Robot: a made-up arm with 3 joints.
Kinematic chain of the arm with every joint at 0, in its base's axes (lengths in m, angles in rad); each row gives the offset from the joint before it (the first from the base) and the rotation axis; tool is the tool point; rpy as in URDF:
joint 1: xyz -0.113 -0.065 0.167 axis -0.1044 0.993 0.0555
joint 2: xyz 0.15 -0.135 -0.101 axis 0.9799 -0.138 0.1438
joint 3: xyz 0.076 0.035 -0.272 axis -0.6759 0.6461 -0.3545
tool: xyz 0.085 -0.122 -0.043 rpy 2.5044 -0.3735 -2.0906
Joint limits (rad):
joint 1: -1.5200..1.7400
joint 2: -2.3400..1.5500
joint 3: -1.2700..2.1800
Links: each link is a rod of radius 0.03 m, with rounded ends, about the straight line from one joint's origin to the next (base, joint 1, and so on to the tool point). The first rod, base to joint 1, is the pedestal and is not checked.
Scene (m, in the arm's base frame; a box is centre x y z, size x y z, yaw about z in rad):
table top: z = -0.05
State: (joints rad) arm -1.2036 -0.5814 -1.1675
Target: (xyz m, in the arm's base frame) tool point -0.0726 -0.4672 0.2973
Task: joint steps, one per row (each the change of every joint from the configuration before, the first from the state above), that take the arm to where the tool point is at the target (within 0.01 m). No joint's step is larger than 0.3 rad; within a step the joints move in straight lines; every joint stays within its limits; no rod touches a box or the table.
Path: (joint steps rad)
1: 0.0215 -0.1468 0.2695
2: 0.0214 -0.1469 0.2695
3: 0.0215 -0.1468 0.2695
4: 0.0215 -0.1468 0.2694
5: 0.0215 -0.1469 0.2695
6: 0.0214 -0.1468 0.2695
7: 0.0215 -0.1469 0.2695
8: 0.0215 -0.1468 0.2695

